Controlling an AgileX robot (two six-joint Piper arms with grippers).
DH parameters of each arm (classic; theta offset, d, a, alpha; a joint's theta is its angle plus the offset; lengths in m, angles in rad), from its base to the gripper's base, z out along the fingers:
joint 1: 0 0.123 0 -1.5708
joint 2: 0.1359 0 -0.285 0
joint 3: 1.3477 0 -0.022 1.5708
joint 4: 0 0.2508 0 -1.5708
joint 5: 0 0 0.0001 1.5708
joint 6: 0 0.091 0 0
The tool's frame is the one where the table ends.
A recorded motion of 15 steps. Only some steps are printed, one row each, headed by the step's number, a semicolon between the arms.
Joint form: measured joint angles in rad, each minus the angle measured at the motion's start. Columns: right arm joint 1, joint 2, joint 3, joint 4, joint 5, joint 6; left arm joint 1, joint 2, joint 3, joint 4, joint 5, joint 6.
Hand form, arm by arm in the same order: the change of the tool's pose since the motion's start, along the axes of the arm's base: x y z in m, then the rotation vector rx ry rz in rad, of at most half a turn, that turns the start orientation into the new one. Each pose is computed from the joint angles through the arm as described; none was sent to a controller.
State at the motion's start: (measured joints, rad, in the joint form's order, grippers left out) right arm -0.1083 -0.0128 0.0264 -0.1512 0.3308 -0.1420; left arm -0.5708 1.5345 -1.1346 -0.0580 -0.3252 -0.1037
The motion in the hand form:
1: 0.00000 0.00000 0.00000 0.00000 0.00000 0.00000; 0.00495 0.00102 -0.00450 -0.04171 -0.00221 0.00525
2: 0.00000 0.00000 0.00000 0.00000 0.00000 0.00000; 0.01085 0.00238 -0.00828 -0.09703 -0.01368 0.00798
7: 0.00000 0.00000 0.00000 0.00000 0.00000 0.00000; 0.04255 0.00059 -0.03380 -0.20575 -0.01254 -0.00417
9: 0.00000 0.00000 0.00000 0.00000 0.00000 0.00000; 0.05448 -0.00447 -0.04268 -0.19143 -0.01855 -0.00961
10: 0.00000 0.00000 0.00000 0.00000 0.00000 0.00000; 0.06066 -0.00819 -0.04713 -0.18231 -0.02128 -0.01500
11: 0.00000 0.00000 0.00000 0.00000 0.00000 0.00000; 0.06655 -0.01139 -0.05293 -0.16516 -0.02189 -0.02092
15: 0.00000 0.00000 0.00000 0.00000 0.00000 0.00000; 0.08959 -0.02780 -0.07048 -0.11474 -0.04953 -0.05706
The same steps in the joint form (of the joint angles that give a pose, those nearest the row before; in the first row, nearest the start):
1: 0.0000 0.0000 0.0000 0.0000 0.0000 0.0000; 0.0107 0.0182 0.0067 0.0200 -0.0483 -0.0538
2: 0.0000 0.0000 0.0000 0.0000 0.0000 0.0000; 0.0243 0.0403 0.0112 0.0451 -0.1132 -0.1189
7: 0.0000 0.0000 0.0000 0.0000 0.0000 0.0000; 0.0733 0.1717 -0.0240 0.1414 -0.2672 -0.2999
9: 0.0000 0.0000 0.0000 0.0000 0.0000 0.0000; 0.0791 0.2253 -0.0595 0.1610 -0.2844 -0.3009
10: 0.0000 0.0000 0.0000 0.0000 0.0000 0.0000; 0.0797 0.2545 -0.0823 0.1720 -0.2894 -0.3009
11: 0.0000 0.0000 0.0000 0.0000 0.0000 0.0000; 0.0816 0.2830 -0.1015 0.1880 -0.2916 -0.2991
15: 0.0000 0.0000 0.0000 0.0000 0.0000 0.0000; 0.0814 0.3988 -0.2029 0.2524 -0.3094 -0.2950

